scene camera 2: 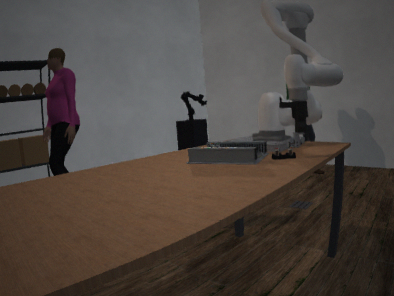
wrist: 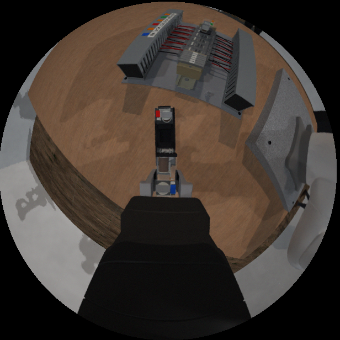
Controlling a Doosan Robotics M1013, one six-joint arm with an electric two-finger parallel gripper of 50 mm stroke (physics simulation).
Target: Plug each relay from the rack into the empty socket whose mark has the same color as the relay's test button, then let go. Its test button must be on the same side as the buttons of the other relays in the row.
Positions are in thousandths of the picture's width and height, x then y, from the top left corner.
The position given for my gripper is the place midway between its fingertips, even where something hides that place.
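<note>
A panel (wrist: 478, 216) is what I see here, and I see my gripper (wrist: 487, 516) as well.
</note>
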